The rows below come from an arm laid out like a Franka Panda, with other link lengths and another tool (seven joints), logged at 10 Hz.
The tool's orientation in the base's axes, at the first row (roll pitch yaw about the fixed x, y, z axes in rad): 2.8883 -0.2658 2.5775
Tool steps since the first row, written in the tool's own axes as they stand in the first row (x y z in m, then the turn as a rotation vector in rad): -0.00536 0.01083 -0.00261 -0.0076 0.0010 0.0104; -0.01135 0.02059 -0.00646 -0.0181 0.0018 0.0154; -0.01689 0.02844 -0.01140 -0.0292 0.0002 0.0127; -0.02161 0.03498 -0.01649 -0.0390 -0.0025 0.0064; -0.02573 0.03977 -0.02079 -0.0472 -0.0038 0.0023; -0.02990 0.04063 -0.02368 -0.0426 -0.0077 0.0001; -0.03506 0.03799 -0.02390 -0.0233 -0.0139 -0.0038
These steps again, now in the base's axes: 0.01079 0.00481 0.00365 0.0059 0.0005 -0.0115; 0.02158 0.00802 0.00803 0.0145 -0.0026 -0.0187; 0.03100 0.00959 0.01309 0.0229 -0.0105 -0.0195; 0.03901 0.01050 0.01818 0.0298 -0.0199 -0.0168; 0.04546 0.01063 0.02228 0.0361 -0.0265 -0.0155; 0.04959 0.00815 0.02409 0.0303 -0.0280 -0.0131; 0.05230 0.00335 0.02230 0.0113 -0.0242 -0.0059
